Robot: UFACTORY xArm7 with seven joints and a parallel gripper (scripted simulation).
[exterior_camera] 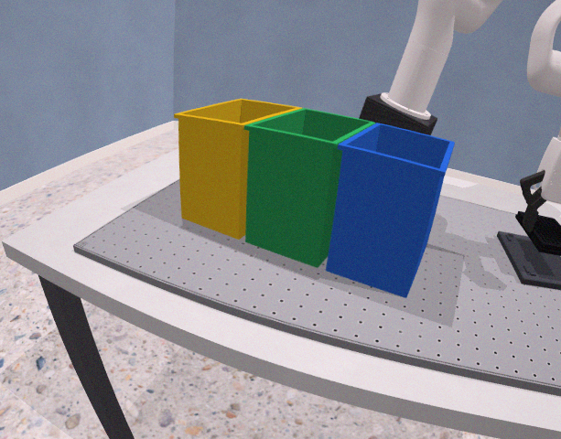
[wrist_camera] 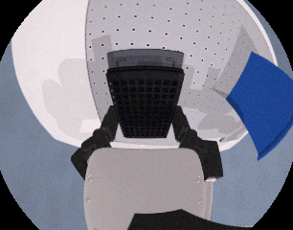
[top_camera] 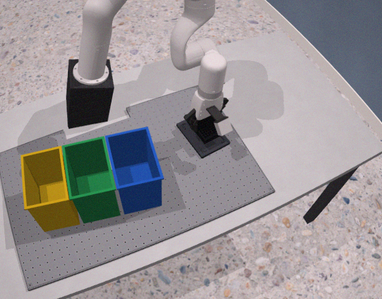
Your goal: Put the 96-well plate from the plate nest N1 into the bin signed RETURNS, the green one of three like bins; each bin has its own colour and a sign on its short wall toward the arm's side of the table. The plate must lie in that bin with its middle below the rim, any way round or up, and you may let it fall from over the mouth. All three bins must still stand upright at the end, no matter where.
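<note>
Now: hand 7 cm above the dark plate nest. Round my hand: blue bin 6 cm ahead, 30 cm to the right, 2 cm above; green bin 2 cm ahead, 43 cm to the right, 2 cm above; black 96-well plate 1 cm below.
</note>
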